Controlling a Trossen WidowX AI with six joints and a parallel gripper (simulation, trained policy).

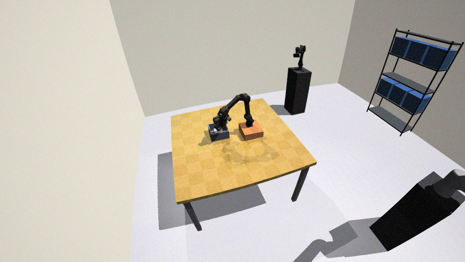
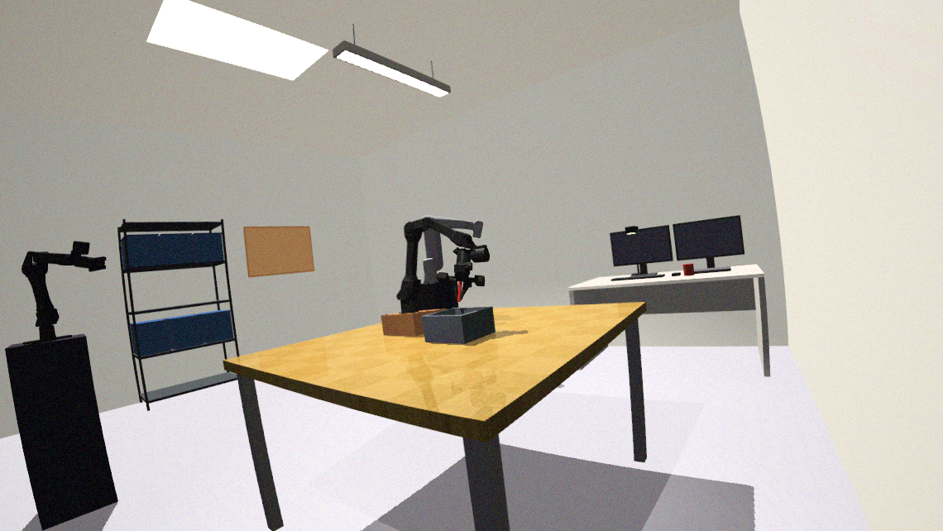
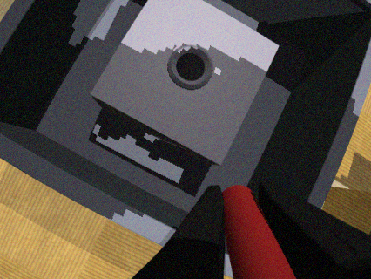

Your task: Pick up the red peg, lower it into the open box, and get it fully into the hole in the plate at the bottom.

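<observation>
The grey plate lies 40 mm ahead of my gripper tip, 60 mm to the right of it and 90 mm below it. From my gripper tip the other things lie so: red peg 10 mm to the left, 30 mm above; then grey box 40 mm ahead, 60 mm to the right, 110 mm below.
</observation>
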